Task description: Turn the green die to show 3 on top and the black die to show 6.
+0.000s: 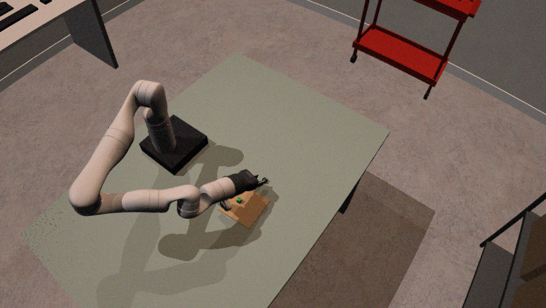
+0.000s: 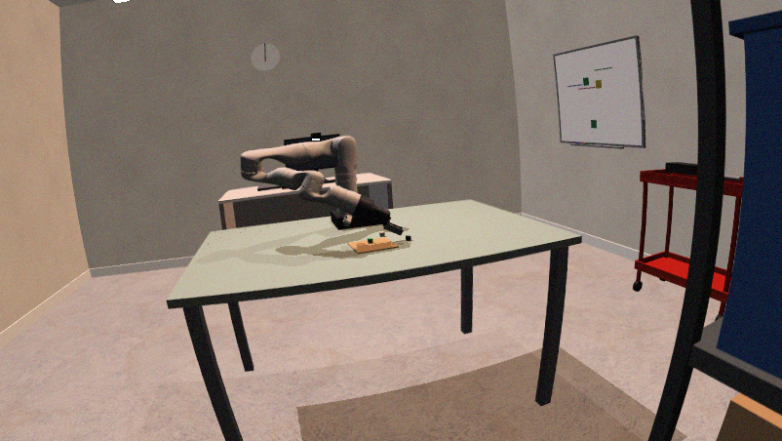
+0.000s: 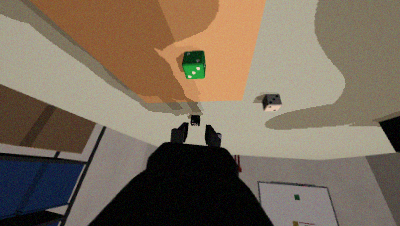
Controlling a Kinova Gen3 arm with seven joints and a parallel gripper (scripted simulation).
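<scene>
The black die is 10 mm ahead of my hand, 30 mm to the left of it and 30 mm below it. Round my hand: green die (20 mm behind, 90 mm to the right, 30 mm below); then white die (100 mm behind, 20 mm to the right, 30 mm below); then orange mat (10 mm ahead, 100 mm to the right, 40 mm below).
</scene>
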